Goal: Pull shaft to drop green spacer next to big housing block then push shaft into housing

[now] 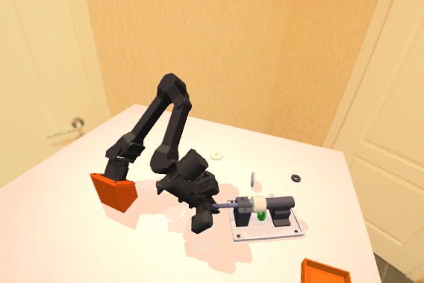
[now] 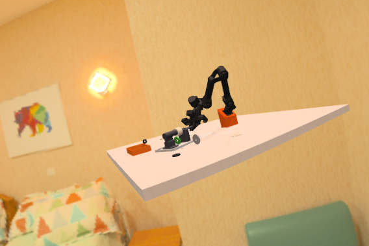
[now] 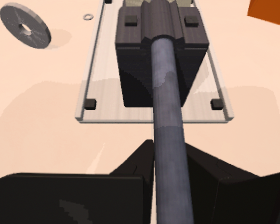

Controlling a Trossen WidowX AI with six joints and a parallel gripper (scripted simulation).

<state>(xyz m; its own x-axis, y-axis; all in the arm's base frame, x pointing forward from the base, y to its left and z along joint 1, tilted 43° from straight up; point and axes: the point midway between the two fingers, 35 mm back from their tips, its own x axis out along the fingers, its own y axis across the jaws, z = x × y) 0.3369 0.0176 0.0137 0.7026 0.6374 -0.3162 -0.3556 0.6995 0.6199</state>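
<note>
Right now the grey shaft is 4 cm ahead of my gripper tip, 2 cm to the left of it and 3 cm above it. From my gripper tip the other things lie so: grey washer (9 cm ahead, 19 cm to the left, 2 cm below); orange tray (32 cm ahead, 17 cm to the right, 4 cm below); green spacer (14 cm ahead, 5 cm to the left, 3 cm below).
</note>
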